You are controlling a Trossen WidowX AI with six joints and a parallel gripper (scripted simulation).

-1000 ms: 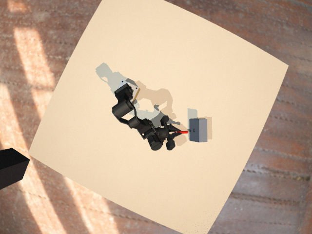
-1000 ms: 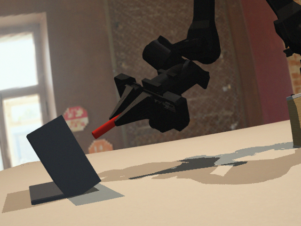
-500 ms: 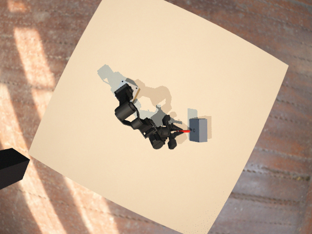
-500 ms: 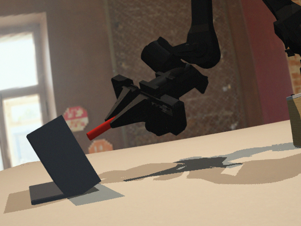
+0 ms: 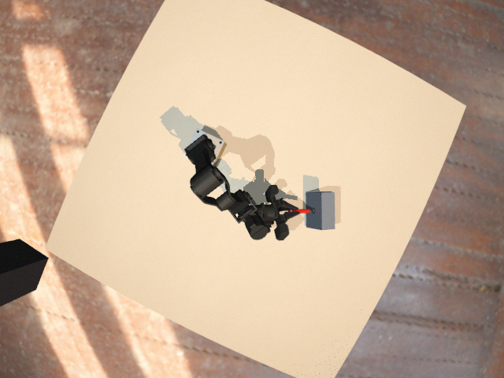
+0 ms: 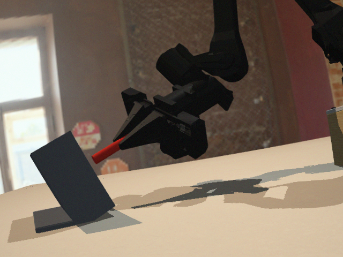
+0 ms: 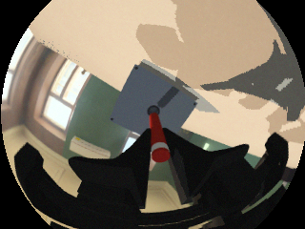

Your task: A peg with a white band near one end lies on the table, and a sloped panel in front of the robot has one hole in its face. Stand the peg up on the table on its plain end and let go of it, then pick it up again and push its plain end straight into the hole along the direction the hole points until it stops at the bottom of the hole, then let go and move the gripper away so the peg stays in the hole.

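Now: gripper tip 7 cm short of the dark sloped panel, 4 cm to the right of it and 4 cm above it. The rest, counted from my gripper tip: red peg 1 cm behind, 1 cm to the right.
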